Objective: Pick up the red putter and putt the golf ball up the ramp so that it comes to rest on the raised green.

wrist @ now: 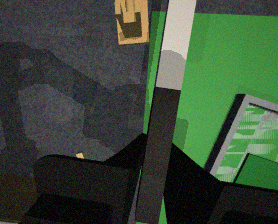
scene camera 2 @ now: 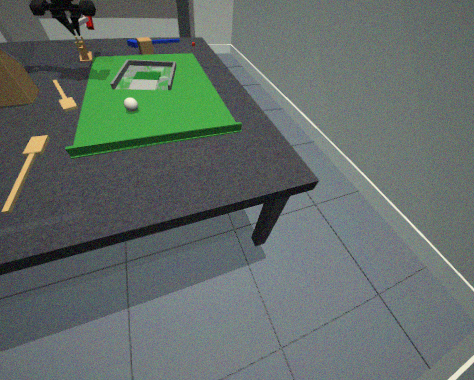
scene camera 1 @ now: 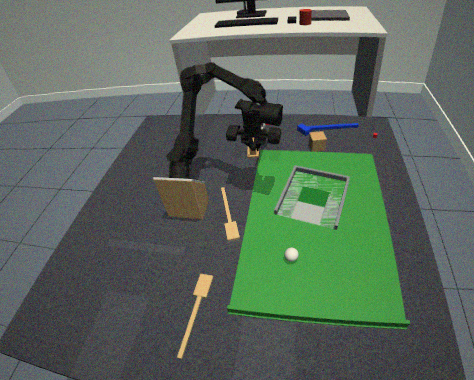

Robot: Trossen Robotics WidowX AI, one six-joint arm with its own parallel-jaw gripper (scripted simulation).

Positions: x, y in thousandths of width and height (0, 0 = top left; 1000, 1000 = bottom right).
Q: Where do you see a green mat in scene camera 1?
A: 742, 714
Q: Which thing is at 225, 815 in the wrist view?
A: The gripper.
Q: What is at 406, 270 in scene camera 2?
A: A green mat.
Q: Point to a green mat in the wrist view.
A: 811, 248
